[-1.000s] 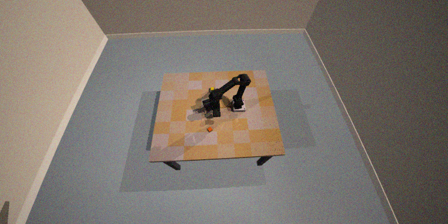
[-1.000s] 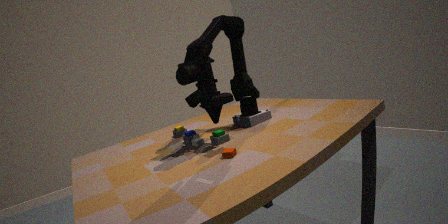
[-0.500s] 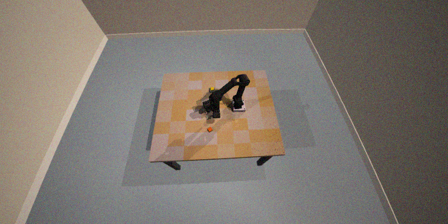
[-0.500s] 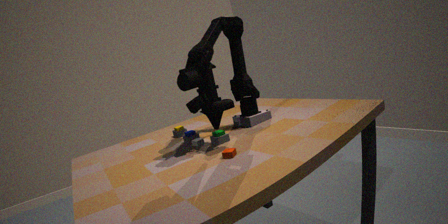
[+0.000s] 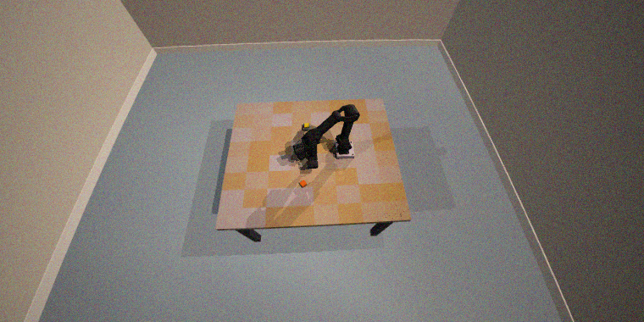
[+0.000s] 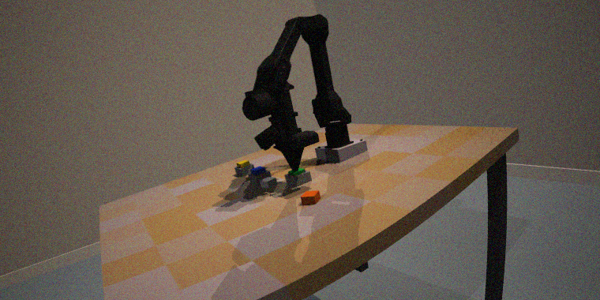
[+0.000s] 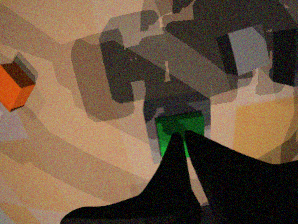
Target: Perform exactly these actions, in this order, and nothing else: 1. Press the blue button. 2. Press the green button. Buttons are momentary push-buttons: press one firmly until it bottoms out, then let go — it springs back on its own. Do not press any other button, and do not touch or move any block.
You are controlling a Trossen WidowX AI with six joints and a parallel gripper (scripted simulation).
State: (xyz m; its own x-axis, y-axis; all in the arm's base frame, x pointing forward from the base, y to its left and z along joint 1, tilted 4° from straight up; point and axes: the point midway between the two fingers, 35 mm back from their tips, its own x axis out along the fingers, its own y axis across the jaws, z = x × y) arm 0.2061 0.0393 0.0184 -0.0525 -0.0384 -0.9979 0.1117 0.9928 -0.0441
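Now: the green button 1 cm below my gripper tip. Also, from my gripper tip: orange block (14 cm to the left, 8 cm ahead, 2 cm below); then blue button (13 cm to the right, 3 cm ahead); then grey block (7 cm to the right, 5 cm ahead, 2 cm below).
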